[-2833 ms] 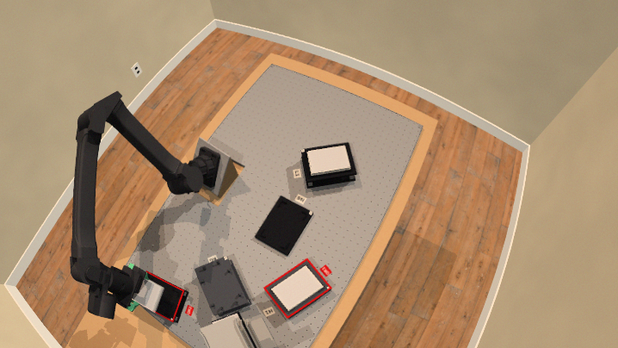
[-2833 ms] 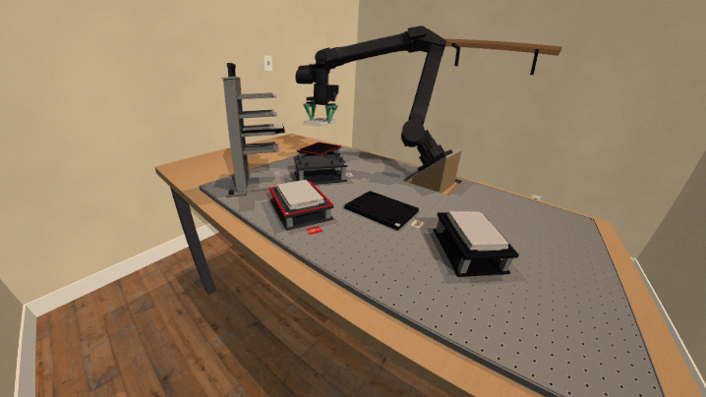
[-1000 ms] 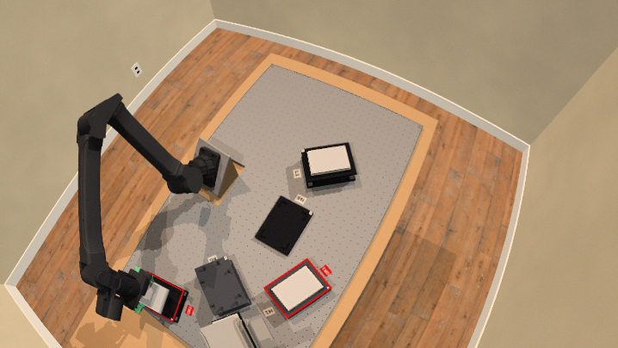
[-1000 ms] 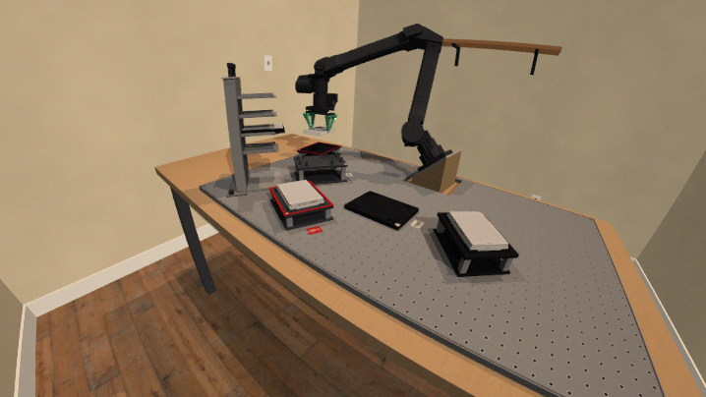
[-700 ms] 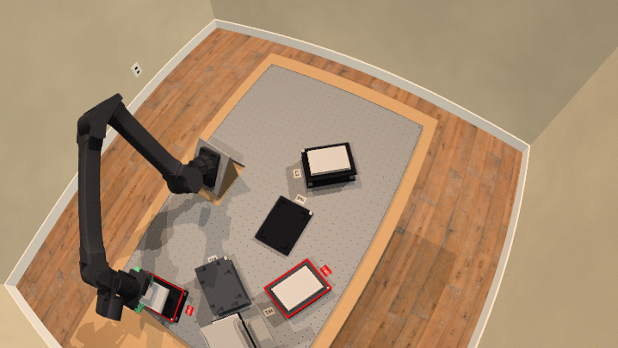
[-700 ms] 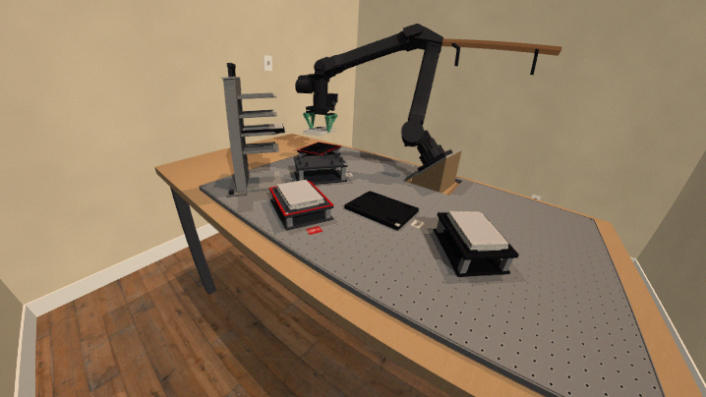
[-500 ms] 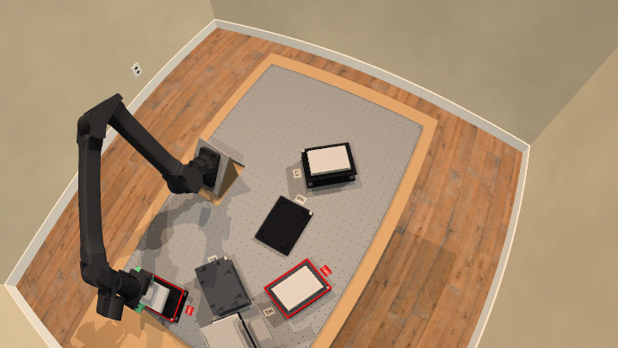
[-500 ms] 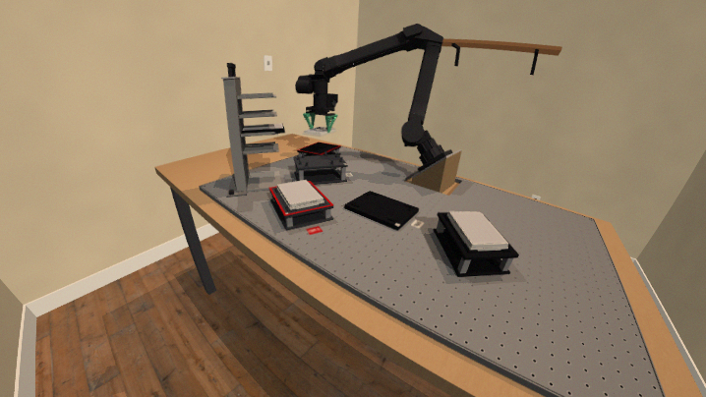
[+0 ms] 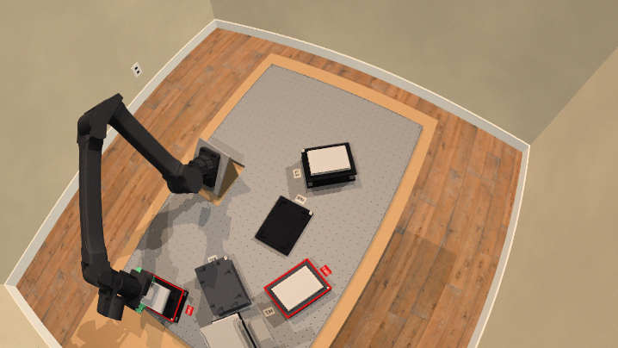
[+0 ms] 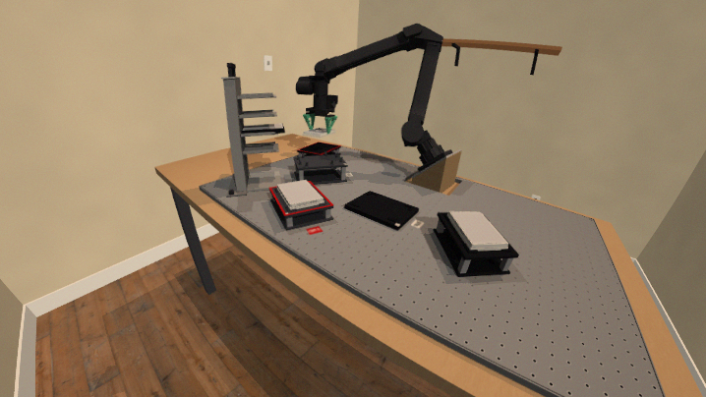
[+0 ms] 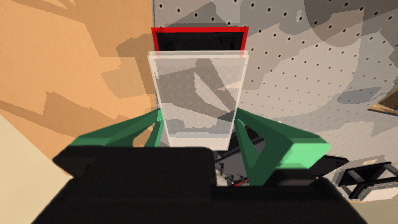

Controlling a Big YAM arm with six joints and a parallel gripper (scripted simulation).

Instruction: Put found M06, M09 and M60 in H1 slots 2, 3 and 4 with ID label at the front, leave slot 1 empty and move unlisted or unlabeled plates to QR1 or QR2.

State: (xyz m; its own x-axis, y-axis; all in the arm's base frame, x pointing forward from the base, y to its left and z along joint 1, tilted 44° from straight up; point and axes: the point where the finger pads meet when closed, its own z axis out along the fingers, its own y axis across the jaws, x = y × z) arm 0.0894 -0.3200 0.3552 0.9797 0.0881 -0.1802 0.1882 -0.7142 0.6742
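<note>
Now: hand 8 cm above the red-edged quarantine nest. The rest, counted from my hand: plate hotel H1: 38 cm ahead, 1 cm to the left, 5 cm above; then dark plate: 31 cm ahead, 6 cm to the left, 6 cm above; then grey regrip nest: 17 cm ahead, 16 cm to the left, 6 cm below.
</note>
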